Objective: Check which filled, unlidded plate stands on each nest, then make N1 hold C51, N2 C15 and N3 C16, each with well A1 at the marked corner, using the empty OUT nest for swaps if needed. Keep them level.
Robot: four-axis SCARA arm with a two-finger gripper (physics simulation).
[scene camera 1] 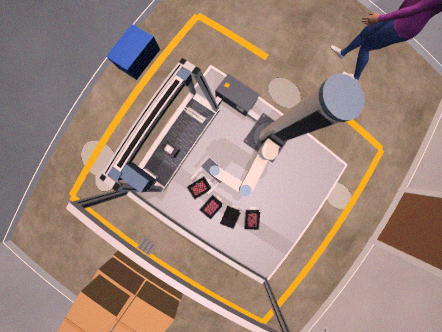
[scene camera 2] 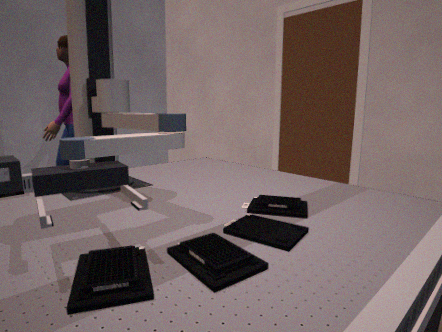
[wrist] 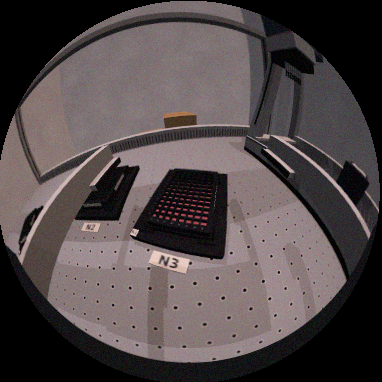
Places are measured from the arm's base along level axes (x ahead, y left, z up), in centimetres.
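Pixels of known places: gripper, fingertip midpoint: (scene camera 1: 199,186) (scene camera 2: 98,212) (wrist: 190,141).
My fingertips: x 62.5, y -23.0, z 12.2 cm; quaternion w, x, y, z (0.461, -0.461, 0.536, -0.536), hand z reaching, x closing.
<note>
Ahead of a thing's pixels: the offset from my fingertips to its top centre. "pt": to the spot under its first point. Level surfaces: height alone.
My gripper (scene camera 1: 207,183) (scene camera 2: 93,213) (wrist: 190,141) is open and empty, above the table and short of nest N3. A black plate with red-filled wells {dx +3.2, dy +0.3, dz -8.3 cm} (scene camera 1: 199,188) (scene camera 2: 112,267) (wrist: 185,202) sits on nest N3 {pt dx -5.4, dy -1.7, dz -9.8 cm} (wrist: 218,246), whose small white corner tag is at the near left in the wrist view. Another filled plate {dx +10.5, dy +17.2, dz -8.3 cm} (scene camera 1: 211,206) (scene camera 2: 212,250) stands on nest N2 {dx +10.5, dy +17.2, dz -9.2 cm} (wrist: 111,214), partly behind a finger in the wrist view. An empty black nest {dx +8.8, dy +34.8, dz -9.2 cm} (scene camera 1: 230,217) (scene camera 2: 265,231) lies beside N2. A third filled plate {dx +0.5, dy +51.0, dz -8.3 cm} (scene camera 1: 252,219) (scene camera 2: 278,201) stands on the end nest. Plate codes are unreadable.
A gantry machine {pt dx +9.7, dy -30.9, dz +37.8 cm} (scene camera 1: 135,176) with a dark slatted deck {dz -6.1 cm} (scene camera 1: 186,136) borders the nests' side of the table. A dark grey box {pt dx -73.7, dy -14.0, dz +0.5 cm} (scene camera 1: 240,95) stands by the arm's column (scene camera 1: 305,112). A raised rail {pt dx +37.9, dy -5.1, dz -9.3 cm} (wrist: 185,134) runs along the table edge. A person (scene camera 1: 375,35) (scene camera 2: 65,100) stands beyond the table.
</note>
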